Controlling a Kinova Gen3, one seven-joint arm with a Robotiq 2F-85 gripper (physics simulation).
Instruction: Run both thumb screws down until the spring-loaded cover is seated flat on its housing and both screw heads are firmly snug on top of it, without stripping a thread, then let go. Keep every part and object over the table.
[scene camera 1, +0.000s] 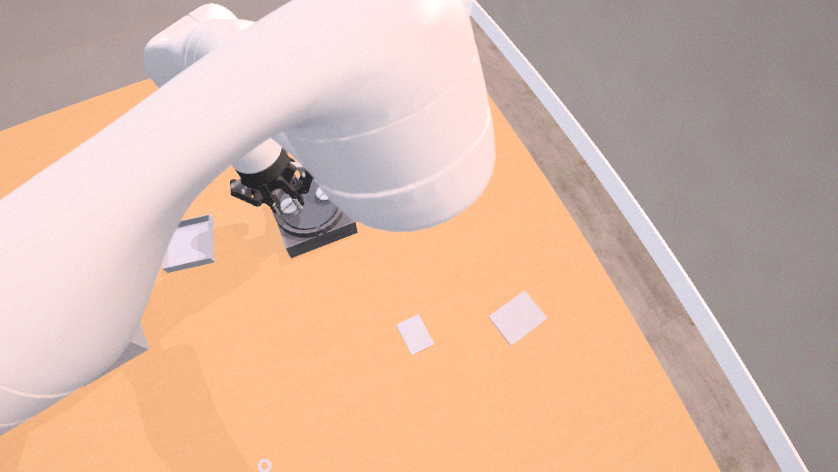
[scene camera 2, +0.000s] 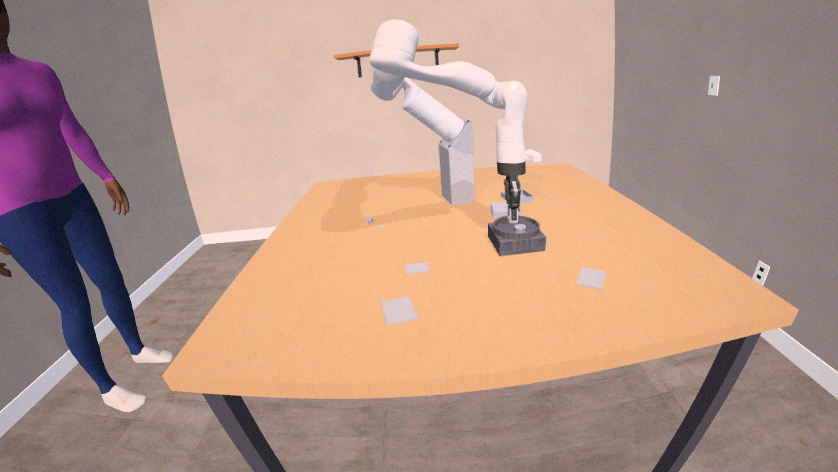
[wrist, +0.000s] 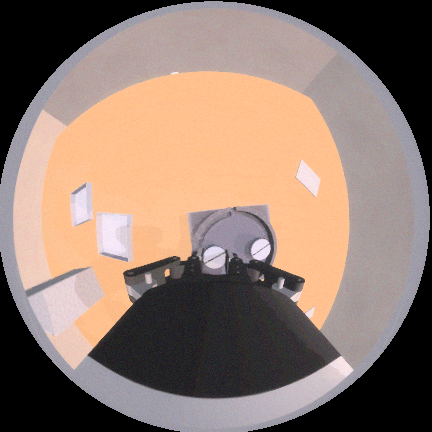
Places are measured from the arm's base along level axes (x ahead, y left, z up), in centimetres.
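Pixels of known places: gripper, fingertip midpoint: (scene camera 1: 290, 207) (scene camera 2: 512, 220) (wrist: 214, 255); arm's base, link origin: (scene camera 2: 455, 131).
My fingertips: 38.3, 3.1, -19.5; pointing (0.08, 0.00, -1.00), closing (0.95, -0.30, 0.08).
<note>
For each thing: its top centre in the pictures, then the offset to it from my fingertips, as dx, dy, dz.
- dark square housing, top centre: (wrist: 237, 252) (scene camera 1: 307, 200) (scene camera 2: 516, 224) +3.2, -0.5, +0.2
- table with the round grey cover, top centre: (wrist: 236, 251) (scene camera 1: 308, 202) (scene camera 2: 516, 226) +3.2, -0.5, -0.4
- thumb screw, top centre: (wrist: 260, 249) (scene camera 1: 324, 192) (scene camera 2: 520, 226) +6.3, -1.0, +0.8
- small part, top centre: (scene camera 2: 368, 218) -26.7, -36.8, -3.4
The dark square housing (scene camera 1: 323, 239) (scene camera 2: 522, 243) (wrist: 198, 218) stands on the table with the round grey cover (scene camera 1: 316, 219) (wrist: 227, 233) inside its ring wall. My gripper (scene camera 1: 287, 206) (scene camera 2: 513, 219) (wrist: 214, 255) points down and is shut on one thumb screw, the one nearer the trays, whose slotted white head (wrist: 215, 255) shows between the fingertips. The other thumb screw (scene camera 1: 321, 194) (scene camera 2: 520, 226) (wrist: 260, 248) stands free beside the gripper, its slot diagonal in the wrist view. The gap under the heads and whether the cover is flat cannot be told.
Two shallow trays (wrist: 115, 236) (wrist: 82, 205) lie beside the housing, towards the arm's pedestal (scene camera 2: 456, 175) (wrist: 67, 301). Flat pale plates (scene camera 2: 416, 267) (scene camera 2: 399, 310) (scene camera 2: 591, 278) lie on the table. A small part (scene camera 2: 368, 220) lies farther left. The upper arm hangs over the housing in scene camera 1.
</note>
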